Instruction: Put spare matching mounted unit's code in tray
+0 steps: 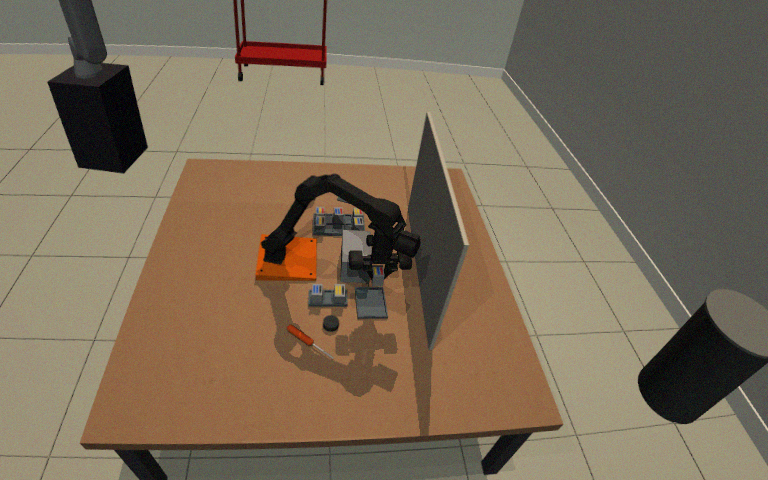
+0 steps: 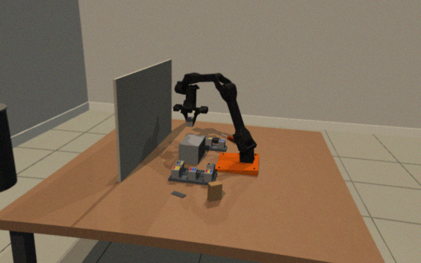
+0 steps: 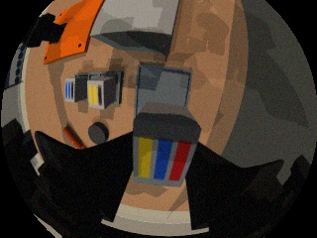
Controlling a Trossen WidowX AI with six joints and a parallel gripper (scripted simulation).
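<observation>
Right now my gripper tip is 1 cm past the dark grey tray and 12 cm above it. From my gripper tip the other things lie so: grey mounted unit 8 cm behind, 17 cm to the left, 8 cm below; then black puck 12 cm behind, 11 cm to the right, 12 cm below; then grey spare 2 cm above.
</observation>
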